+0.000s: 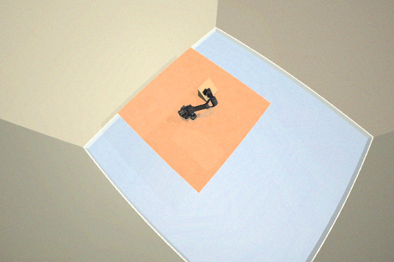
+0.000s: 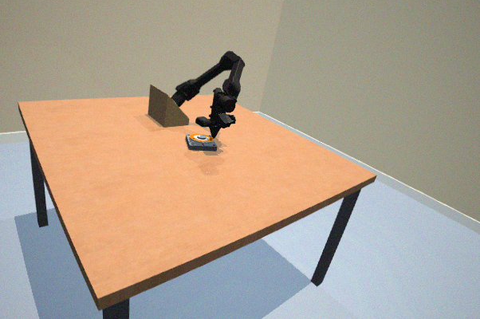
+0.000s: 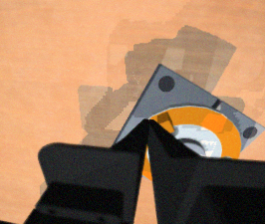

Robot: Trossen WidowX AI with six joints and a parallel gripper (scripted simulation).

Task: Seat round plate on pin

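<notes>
The base lies 40 mm behind my gripper tip, 30 mm to the right of it and 20 mm below it.
</notes>
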